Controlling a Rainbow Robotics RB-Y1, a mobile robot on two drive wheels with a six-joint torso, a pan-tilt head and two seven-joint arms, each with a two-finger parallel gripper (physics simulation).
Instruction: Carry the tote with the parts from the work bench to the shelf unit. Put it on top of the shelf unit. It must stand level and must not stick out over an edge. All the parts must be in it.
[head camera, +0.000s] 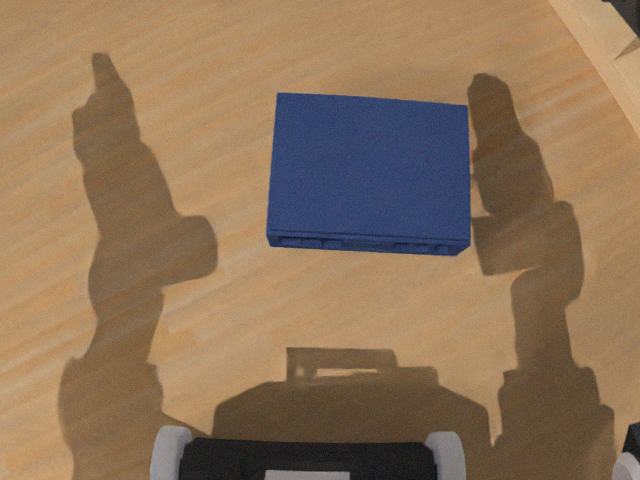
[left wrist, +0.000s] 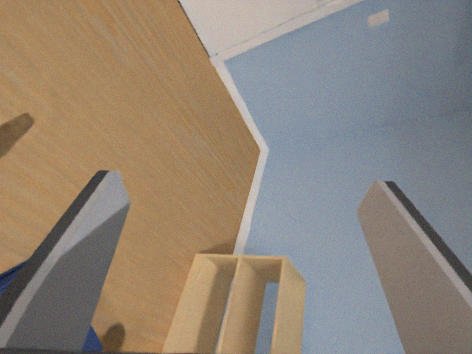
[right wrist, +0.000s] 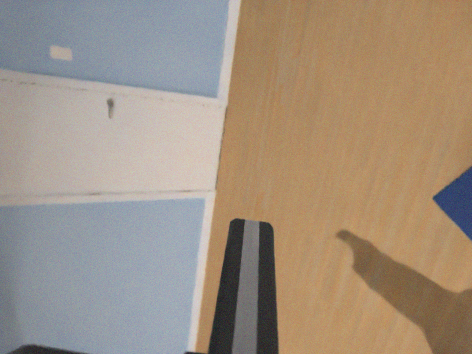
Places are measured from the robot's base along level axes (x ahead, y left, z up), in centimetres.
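Pixels of known places: left gripper, fingertip midpoint: (left wrist: 246, 191); right gripper, fingertip midpoint: (right wrist: 249, 234).
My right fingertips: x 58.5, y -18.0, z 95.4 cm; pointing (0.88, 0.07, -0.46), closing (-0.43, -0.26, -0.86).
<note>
Behind a point stands the place of what it marks.
A blue box-shaped thing (head camera: 369, 165) @[z 14.8, x 61.8, y -10.7 cm] (left wrist: 92, 342) @[z 14.8, x 74.2, y -25.6 cm] (right wrist: 459, 201) @[z 14.8, x 72.3, y 2.6 cm] lies on the floor with a flat, closed face up and a slotted rim along its near side. I cannot tell whether it is the tote; no parts show. A pale wooden shelf unit (left wrist: 189, 300) @[z 7.3, x 124.5, y -56.7 cm] with open compartments stands by the blue wall at the bottom of the left wrist view; its top cannot be made out. My left gripper (left wrist: 246, 191) @[z 103.7, x 54.4, y 31.8 cm] is open and empty. My right gripper (right wrist: 249, 234) @[z 95.4, x 58.5, y -18.0 cm] is shut and empty. Both are apart from the blue thing. I cannot make out the work bench.
The wooden floor (head camera: 237, 320) @[z 0.1, x 32.1, y 15.5 cm] carries shadows of my arms and body. A pale strip (head camera: 584, 38) @[z 3.7, x 103.2, y -68.5 cm] with a dark thing (head camera: 628, 18) beside it crosses the upper right corner. The wrist views show blue walls (left wrist: 350, 150) @[z 89.9, x 273.1, y -25.8 cm] (right wrist: 100, 260) @[z 98.8, x 178.9, y 205.9 cm] and a white door (right wrist: 125, 155) @[z 80.9, x 220.8, y 122.1 cm].
</note>
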